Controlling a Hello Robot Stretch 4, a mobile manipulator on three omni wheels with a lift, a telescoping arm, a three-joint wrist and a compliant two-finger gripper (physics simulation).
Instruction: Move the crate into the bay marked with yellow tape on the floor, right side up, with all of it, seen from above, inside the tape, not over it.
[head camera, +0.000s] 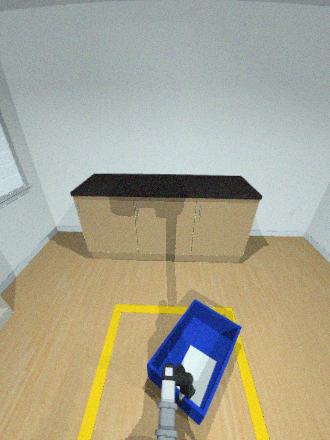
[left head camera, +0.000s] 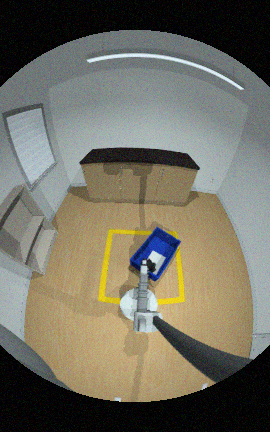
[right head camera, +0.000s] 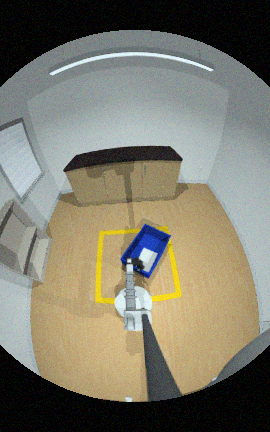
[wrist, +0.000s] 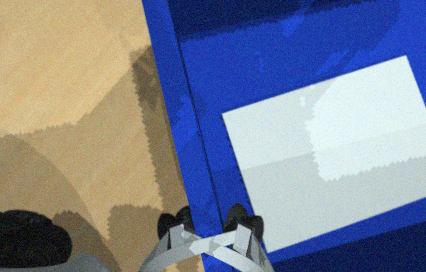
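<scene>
The blue crate (head camera: 202, 327) (left head camera: 161, 244) (right head camera: 150, 241) (wrist: 245, 75) is right side up, turned diagonally, with a white rectangle on its inside bottom. The yellow tape (head camera: 104, 365) (left head camera: 105, 265) (right head camera: 98, 265) outlines the bay. In the head camera view the crate lies mostly within the outline; its far corner covers part of the back strip and its right corner overlaps the right strip. I cannot tell whether it touches the floor. My gripper (head camera: 183, 384) (left head camera: 149, 265) (right head camera: 137, 263) (wrist: 211, 221) is shut on the crate's near left wall, one finger on each side.
A low cabinet (head camera: 165, 225) (left head camera: 140, 182) (right head camera: 125, 182) with a black top stands against the back wall. A grey shelf unit (left head camera: 48, 250) (right head camera: 44, 255) stands at the left wall. My round white base (left head camera: 131, 305) (right head camera: 125, 301) covers part of the near tape strip.
</scene>
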